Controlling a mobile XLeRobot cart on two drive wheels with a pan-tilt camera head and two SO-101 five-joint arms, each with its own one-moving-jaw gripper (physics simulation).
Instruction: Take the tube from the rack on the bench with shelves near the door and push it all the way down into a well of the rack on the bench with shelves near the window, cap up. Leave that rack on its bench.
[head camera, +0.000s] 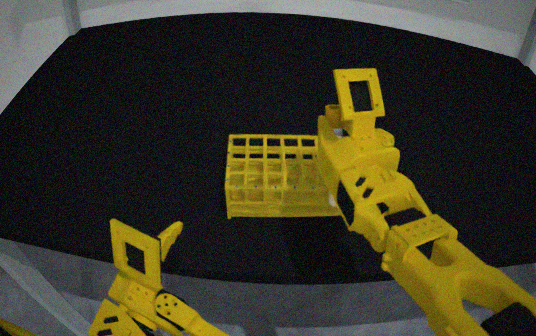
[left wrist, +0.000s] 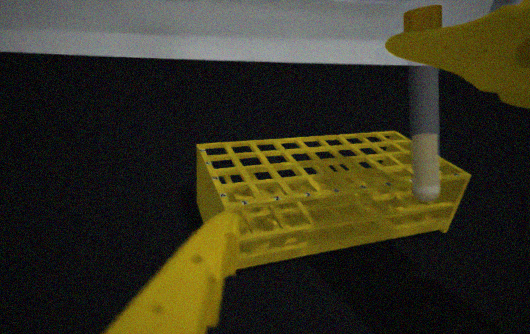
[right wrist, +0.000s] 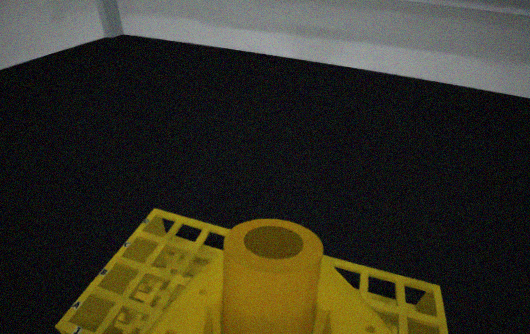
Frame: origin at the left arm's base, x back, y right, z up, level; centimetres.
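Seen in the pictures: left end effector, tool point: (head camera: 180, 227) (left wrist: 239, 236); right end effector, tool point: (head camera: 324, 119) (left wrist: 396, 44) (right wrist: 240, 269).
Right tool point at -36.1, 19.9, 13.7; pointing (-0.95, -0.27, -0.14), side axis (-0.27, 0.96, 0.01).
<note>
A point is followed by its place in that frame, as x, y, z.
The tube (head camera: 333, 116) {-34.7, 20.6, 15.3} (left wrist: 425, 115) {-33.3, 20.9, 10.4} (right wrist: 272, 295) {-34.8, 21.1, 15.5} is upright, with an orange cap up and a pale lower part. My right gripper (head camera: 331, 131) (left wrist: 424, 50) (right wrist: 272, 315) is shut on it just below the cap. The tube's rounded bottom is fully visible in the left wrist view, drawn over the front top edge of the yellow rack (head camera: 250, 210) {-35.2, 12.7, 0.2} (left wrist: 345, 242) {-35.2, 19.3, -0.2} (right wrist: 190, 220) {-43.8, 12.6, 4.4}, near its right end; it is not inside a well. The rack stands level on the dark bench. My left gripper (head camera: 171, 240) (left wrist: 215, 250) is open and empty, its notched jaw in front of the rack's left end.
The dark bench top (head camera: 165, 90) {-62.7, -5.0, -1.3} (left wrist: 100, 130) {-61.1, 0.5, -1.3} (right wrist: 250, 140) {-63.6, 9.3, -1.3} has its near edge below the rack in the head view. A pale wall and grey posts (head camera: 71, 17) {-98.5, -47.7, 5.2} (right wrist: 110, 17) {-99.8, -47.5, 3.9} stand beyond the bench. My right arm covers the rack's right end in the head view.
</note>
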